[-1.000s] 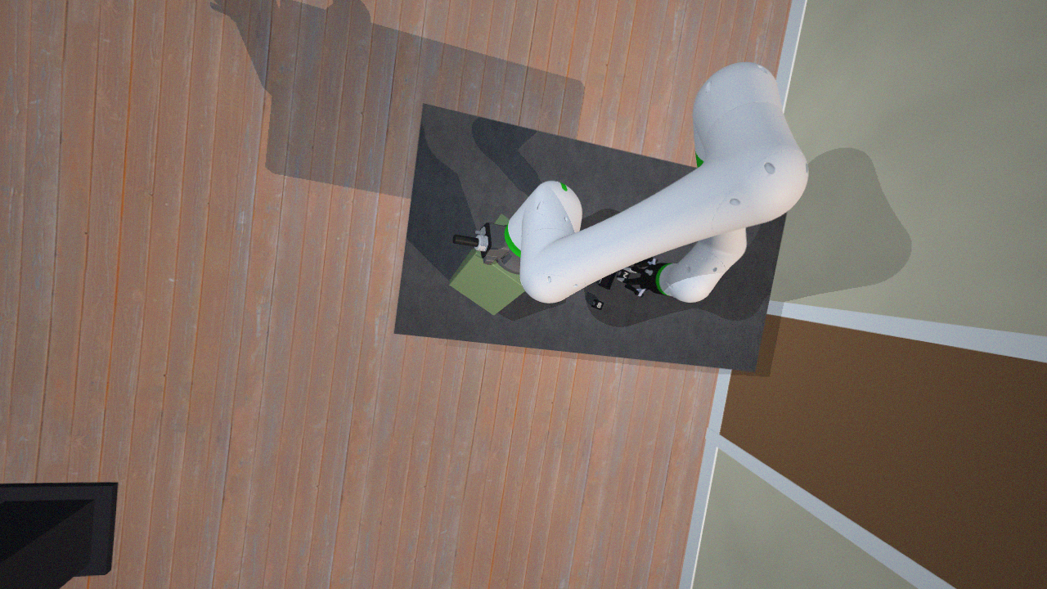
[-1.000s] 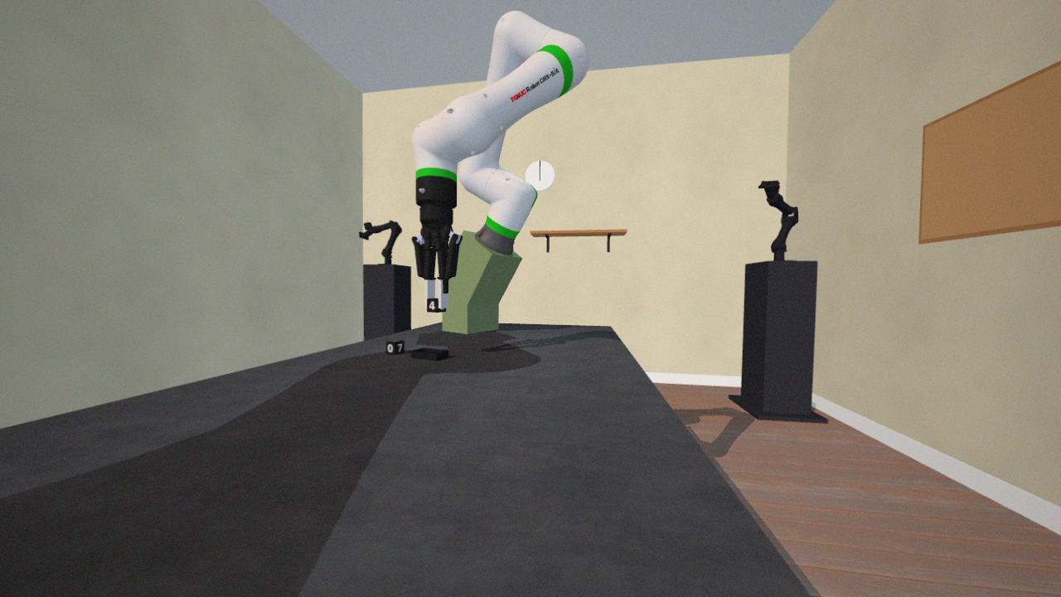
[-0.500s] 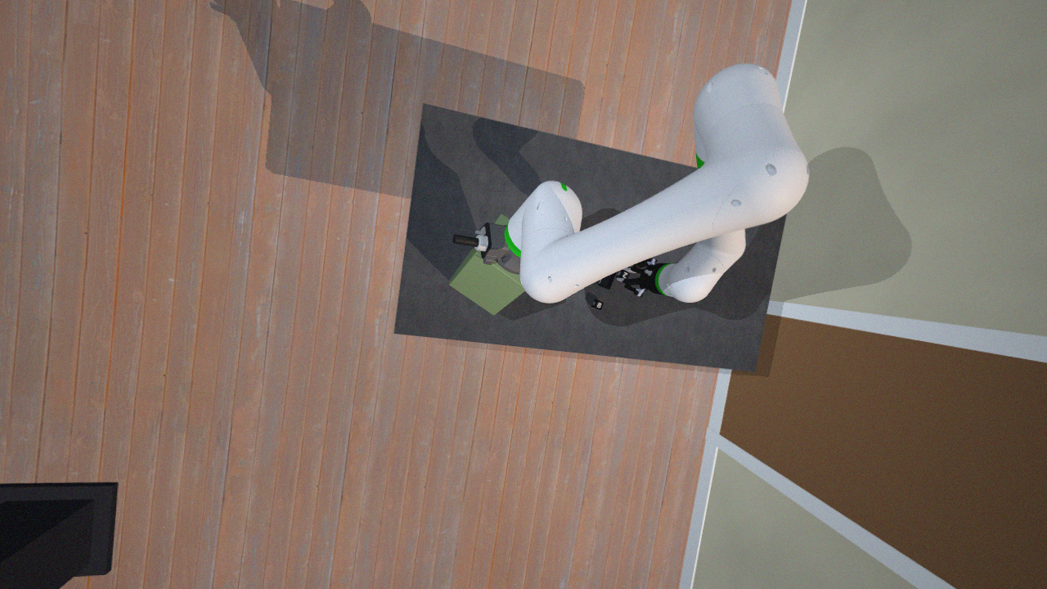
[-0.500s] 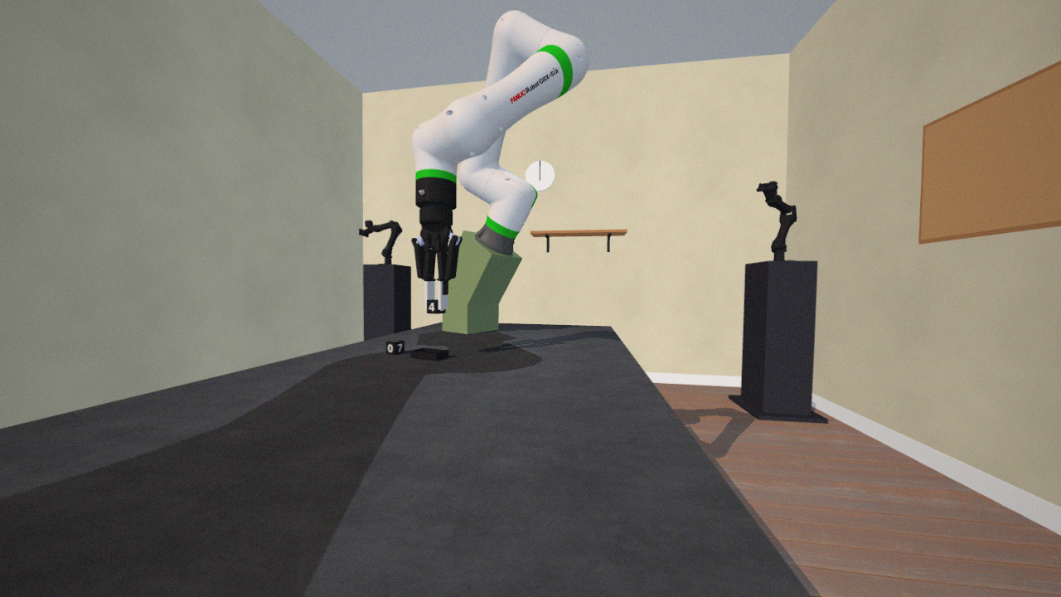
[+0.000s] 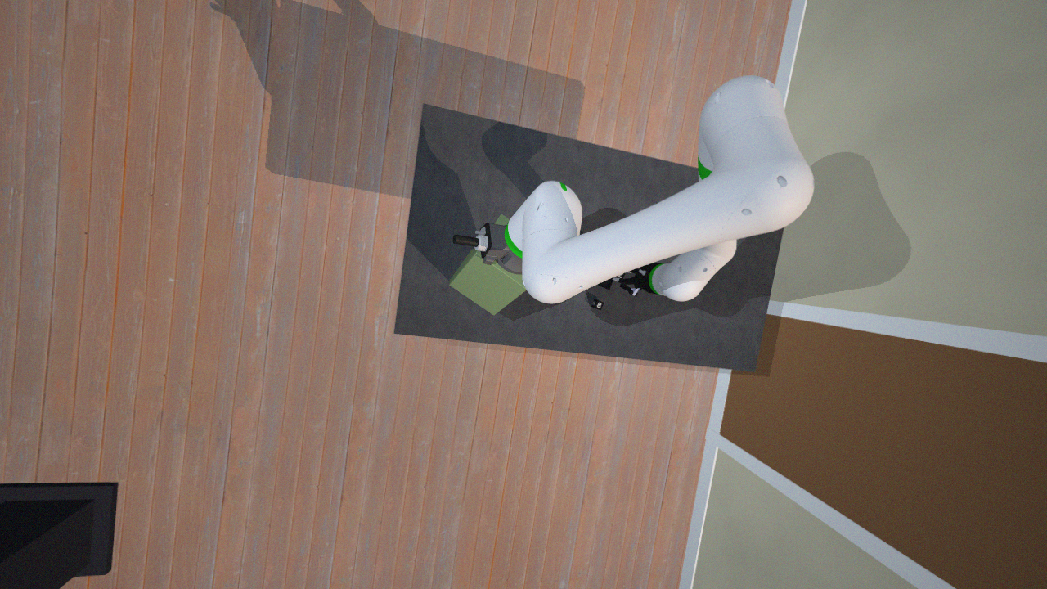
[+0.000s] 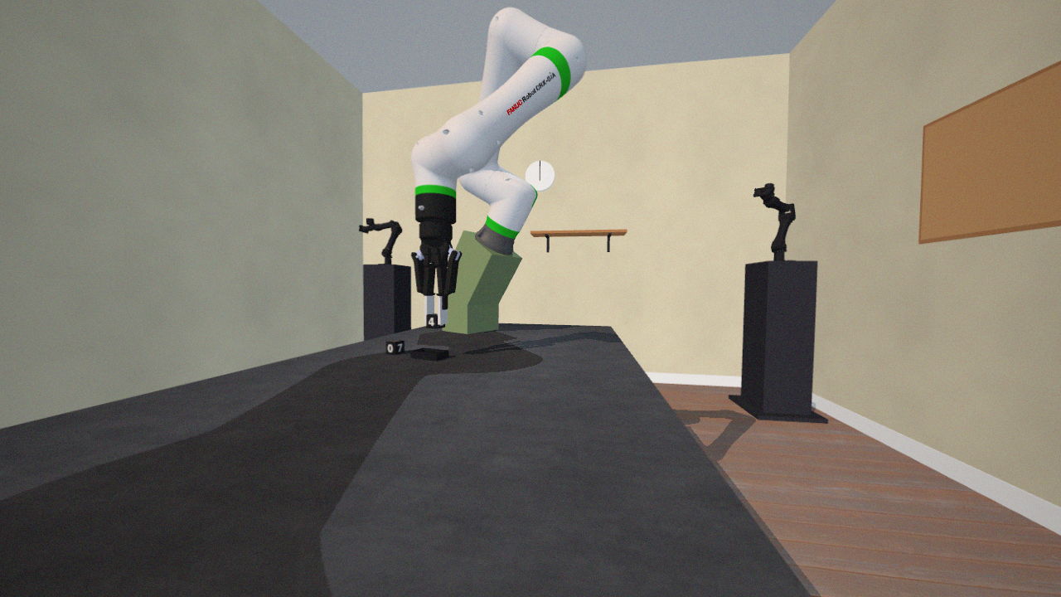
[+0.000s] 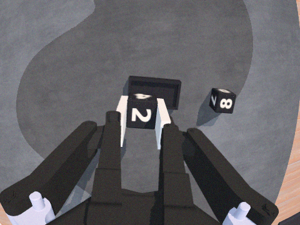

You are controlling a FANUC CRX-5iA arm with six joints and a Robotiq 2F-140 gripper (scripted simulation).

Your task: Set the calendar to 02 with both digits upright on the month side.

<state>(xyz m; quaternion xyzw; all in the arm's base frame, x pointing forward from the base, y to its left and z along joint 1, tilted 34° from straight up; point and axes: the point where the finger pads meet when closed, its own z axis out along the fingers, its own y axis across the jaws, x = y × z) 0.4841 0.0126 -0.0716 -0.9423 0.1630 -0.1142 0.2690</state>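
The black tray lies 2 cm to the right of my hand and 11 cm below it. Round my hand: black number cube: 3 cm below.
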